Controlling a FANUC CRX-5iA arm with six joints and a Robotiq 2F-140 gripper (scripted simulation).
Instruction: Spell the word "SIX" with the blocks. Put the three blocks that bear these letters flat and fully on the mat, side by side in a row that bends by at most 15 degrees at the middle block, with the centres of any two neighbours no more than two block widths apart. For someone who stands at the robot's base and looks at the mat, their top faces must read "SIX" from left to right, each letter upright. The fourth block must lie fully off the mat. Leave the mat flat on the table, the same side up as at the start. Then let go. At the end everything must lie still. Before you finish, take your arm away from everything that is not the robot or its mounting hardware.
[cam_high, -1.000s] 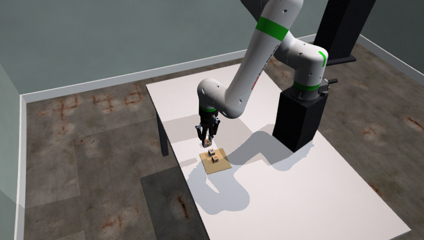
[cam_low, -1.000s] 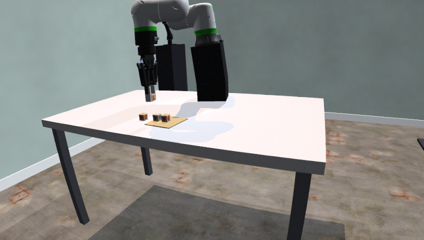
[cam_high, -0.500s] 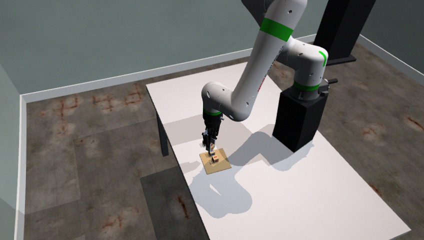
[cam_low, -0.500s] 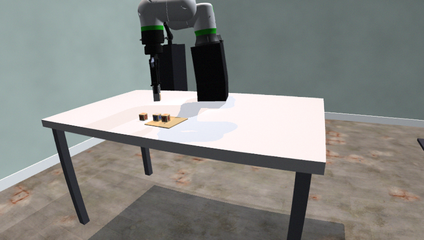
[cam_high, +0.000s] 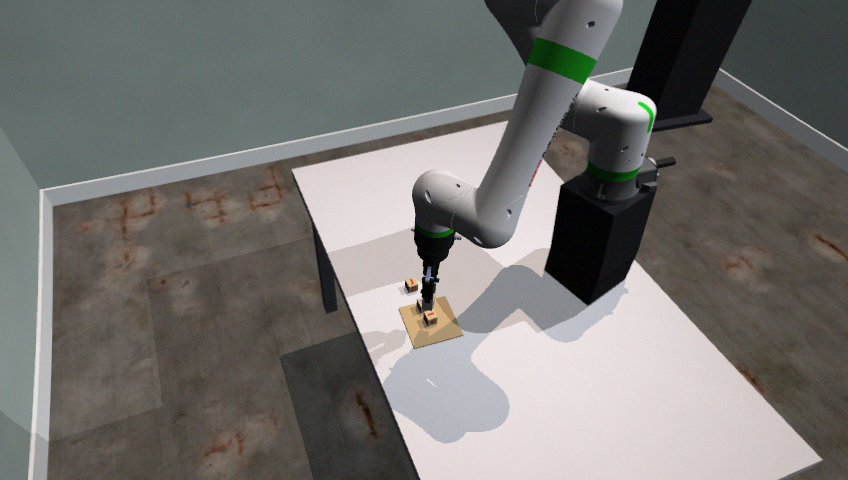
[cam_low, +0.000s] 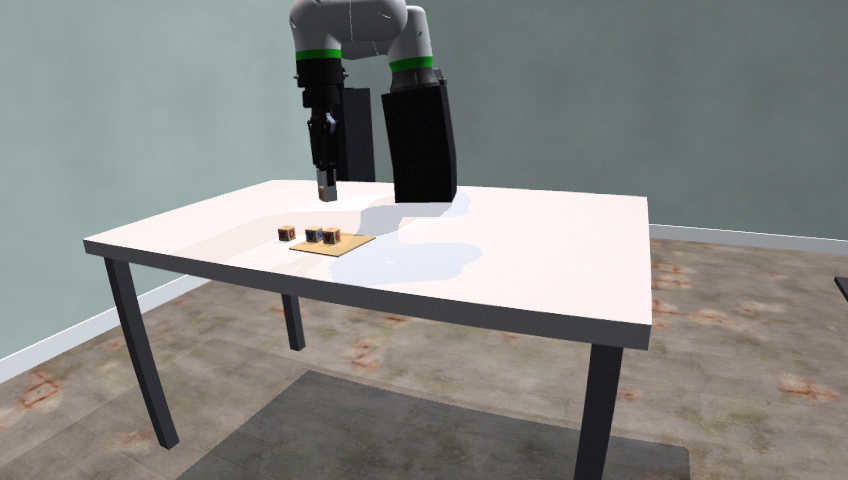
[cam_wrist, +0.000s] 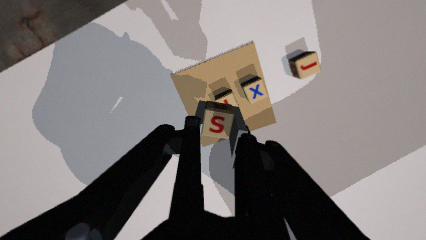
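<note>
Now: hand 10 mm past the block, 10 mm to the left of it and 120 mm above it. From my hand the other things lie so: tan mat 10 mm behind, 10 mm to the right, 130 mm below.
</note>
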